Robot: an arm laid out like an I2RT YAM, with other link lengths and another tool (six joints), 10 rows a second.
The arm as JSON. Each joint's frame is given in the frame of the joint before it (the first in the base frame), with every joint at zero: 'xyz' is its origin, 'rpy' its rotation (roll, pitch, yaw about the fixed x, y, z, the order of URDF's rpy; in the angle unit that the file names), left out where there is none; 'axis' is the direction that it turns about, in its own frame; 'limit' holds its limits. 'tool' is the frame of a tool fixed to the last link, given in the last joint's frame.
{
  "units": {
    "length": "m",
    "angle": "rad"
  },
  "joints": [
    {
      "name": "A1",
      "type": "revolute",
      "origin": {
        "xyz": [
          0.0,
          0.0,
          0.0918
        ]
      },
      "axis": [
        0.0,
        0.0,
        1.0
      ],
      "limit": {
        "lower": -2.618,
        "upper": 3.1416
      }
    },
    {
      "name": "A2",
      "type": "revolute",
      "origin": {
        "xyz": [
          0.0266,
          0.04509,
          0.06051
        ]
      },
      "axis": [
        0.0,
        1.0,
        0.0
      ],
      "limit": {
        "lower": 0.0,
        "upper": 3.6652
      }
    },
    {
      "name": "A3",
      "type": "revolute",
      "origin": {
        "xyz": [
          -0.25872,
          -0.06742,
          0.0
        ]
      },
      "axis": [
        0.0,
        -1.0,
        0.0
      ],
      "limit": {
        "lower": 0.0,
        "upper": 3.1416
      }
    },
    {
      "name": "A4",
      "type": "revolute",
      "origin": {
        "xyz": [
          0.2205,
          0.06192,
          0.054
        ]
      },
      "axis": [
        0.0,
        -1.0,
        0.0
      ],
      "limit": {
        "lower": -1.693,
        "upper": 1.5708
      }
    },
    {
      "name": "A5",
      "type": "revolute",
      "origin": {
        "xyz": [
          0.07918,
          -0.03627,
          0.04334
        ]
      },
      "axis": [
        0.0,
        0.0,
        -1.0
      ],
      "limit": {
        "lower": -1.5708,
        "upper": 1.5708
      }
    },
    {
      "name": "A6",
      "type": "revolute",
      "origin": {
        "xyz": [
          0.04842,
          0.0,
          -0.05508
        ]
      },
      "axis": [
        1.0,
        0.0,
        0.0
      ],
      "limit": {
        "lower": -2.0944,
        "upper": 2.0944
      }
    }
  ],
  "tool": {
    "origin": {
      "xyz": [
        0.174,
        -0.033,
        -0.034
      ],
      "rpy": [
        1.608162,
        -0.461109,
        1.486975
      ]
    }
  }
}
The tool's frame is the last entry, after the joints.
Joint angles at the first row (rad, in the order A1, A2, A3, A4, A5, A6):
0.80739 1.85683 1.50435 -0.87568 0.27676 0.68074
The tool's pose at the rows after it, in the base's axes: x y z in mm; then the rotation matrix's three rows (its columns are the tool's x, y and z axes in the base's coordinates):
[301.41 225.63 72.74], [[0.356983 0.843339 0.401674], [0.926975 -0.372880 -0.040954], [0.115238 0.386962 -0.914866]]
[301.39 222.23 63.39], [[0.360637 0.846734 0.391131], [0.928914 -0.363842 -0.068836], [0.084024 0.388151 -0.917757]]
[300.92 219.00 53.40], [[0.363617 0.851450 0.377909], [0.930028 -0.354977 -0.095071], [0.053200 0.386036 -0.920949]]
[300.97 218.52 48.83], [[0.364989 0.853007 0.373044], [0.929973 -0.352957 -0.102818], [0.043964 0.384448 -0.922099]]
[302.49 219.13 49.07], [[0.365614 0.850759 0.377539], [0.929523 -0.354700 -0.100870], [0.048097 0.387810 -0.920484]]
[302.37 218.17 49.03], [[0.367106 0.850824 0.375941], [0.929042 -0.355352 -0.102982], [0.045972 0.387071 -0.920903]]
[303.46 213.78 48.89], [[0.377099 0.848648 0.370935], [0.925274 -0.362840 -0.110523], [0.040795 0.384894 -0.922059]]
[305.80 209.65 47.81], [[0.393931 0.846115 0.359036], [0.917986 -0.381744 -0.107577], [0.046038 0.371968 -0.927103]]
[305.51 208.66 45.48], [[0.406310 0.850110 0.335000], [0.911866 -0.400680 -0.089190], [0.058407 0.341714 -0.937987]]
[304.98 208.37 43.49], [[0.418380 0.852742 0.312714], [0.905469 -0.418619 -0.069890], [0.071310 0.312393 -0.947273]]
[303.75 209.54 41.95], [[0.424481 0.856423 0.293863], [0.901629 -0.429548 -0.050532], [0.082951 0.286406 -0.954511]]
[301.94 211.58 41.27], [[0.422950 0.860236 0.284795], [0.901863 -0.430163 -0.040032], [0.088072 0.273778 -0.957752]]
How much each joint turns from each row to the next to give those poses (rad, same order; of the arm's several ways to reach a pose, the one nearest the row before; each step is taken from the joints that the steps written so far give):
0.01068 0.02785 -0.00003 0.01872 0.01984 0.00038
0.00077 0.02977 0.00005 0.00073 0.01221 -0.00037
0.00000 0.03124 -0.00006 0.00155 0.00877 -0.00039
0.00000 0.01336 -0.00111 0.00493 0.00191 0.00077
-0.00075 0.00003 0.00000 0.00536 0.00191 -0.00037
-0.00156 -0.00001 0.00002 -0.00230 -0.00001 -0.00003
-0.01066 0.00001 -0.00001 -0.00572 -0.00038 0.00002
-0.02137 -0.00003 -0.00002 -0.00038 -0.01526 0.00037
-0.02213 0.00002 -0.00001 -0.00036 -0.03586 -0.00077
-0.01982 0.00001 0.00003 -0.00001 -0.03433 0.00078
-0.01335 0.00001 0.00001 0.00037 -0.03052 -0.00038
-0.00116 -0.00002 -0.00004 -0.00036 -0.01449 -0.00001

